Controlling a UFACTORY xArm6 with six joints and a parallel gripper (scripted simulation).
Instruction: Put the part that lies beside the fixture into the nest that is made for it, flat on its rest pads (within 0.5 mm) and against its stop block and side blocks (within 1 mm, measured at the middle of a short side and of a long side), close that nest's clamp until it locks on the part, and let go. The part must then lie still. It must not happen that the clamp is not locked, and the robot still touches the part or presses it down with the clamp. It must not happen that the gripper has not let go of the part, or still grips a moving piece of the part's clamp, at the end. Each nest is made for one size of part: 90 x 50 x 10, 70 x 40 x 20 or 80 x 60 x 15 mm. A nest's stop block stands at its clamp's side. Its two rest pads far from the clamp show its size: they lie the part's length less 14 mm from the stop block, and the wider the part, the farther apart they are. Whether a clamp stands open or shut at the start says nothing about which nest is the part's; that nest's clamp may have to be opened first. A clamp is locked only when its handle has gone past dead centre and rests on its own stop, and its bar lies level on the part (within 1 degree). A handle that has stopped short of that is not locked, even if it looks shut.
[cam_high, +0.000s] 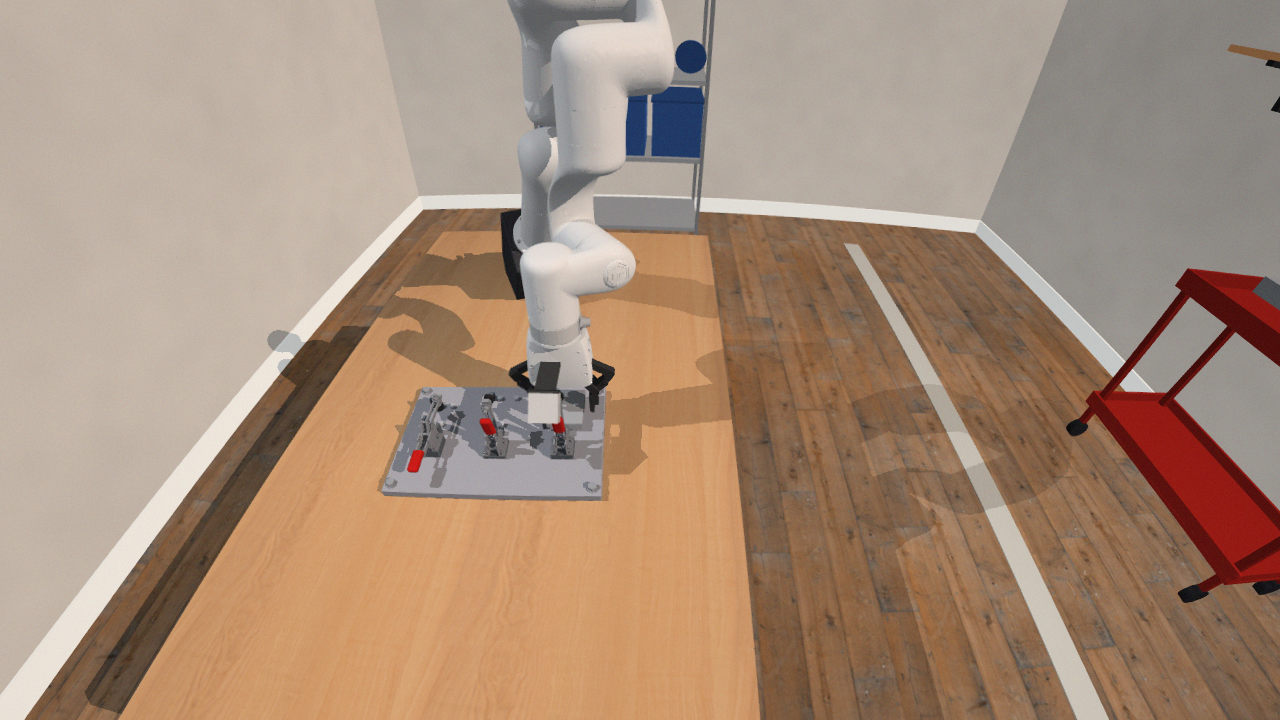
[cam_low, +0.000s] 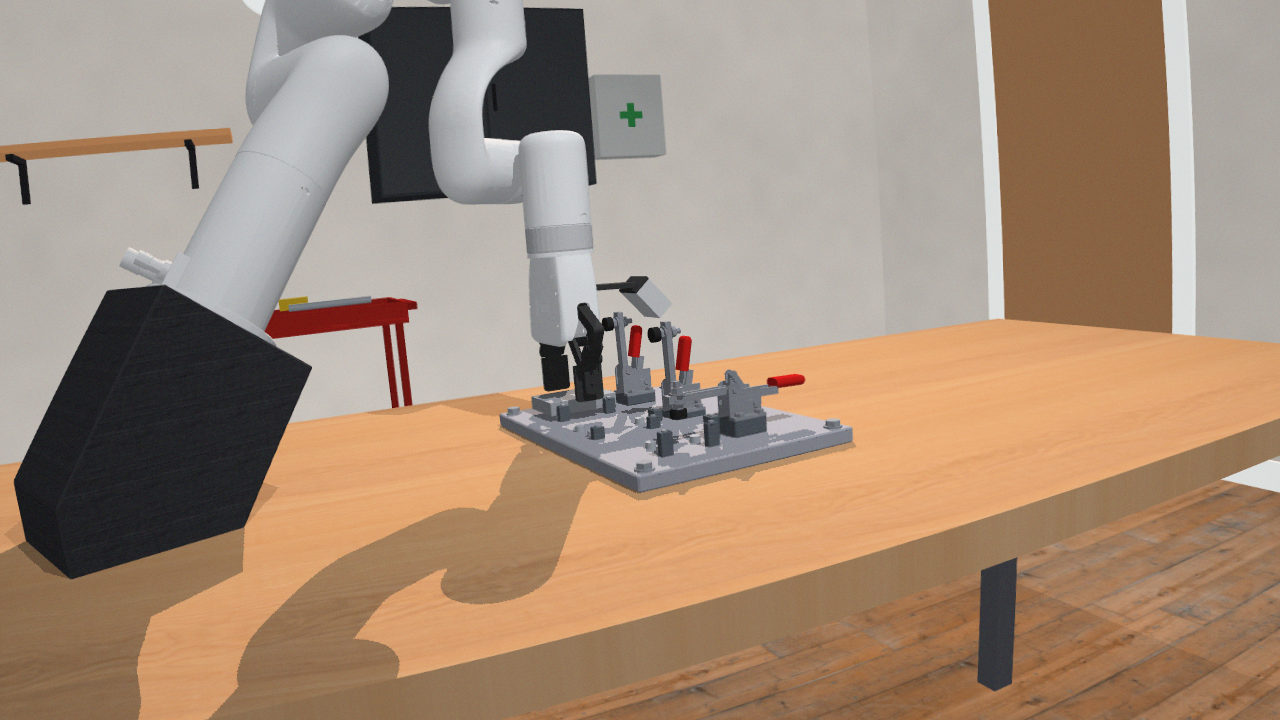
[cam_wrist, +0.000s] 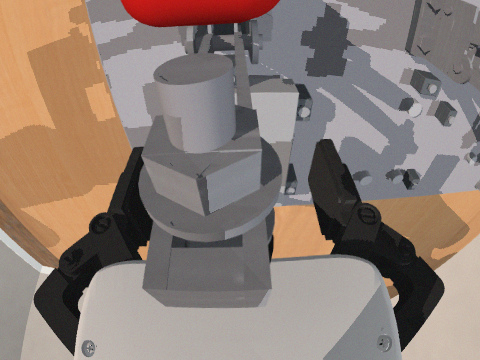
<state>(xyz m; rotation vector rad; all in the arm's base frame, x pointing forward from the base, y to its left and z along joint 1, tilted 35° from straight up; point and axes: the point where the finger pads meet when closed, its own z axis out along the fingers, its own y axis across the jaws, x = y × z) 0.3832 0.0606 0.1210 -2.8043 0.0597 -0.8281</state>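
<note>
Right now the part is 2 cm below my hand. From my hand the other things lie so: grey fixture plate 11 cm to the right, 5 cm ahead, 4 cm below.
</note>
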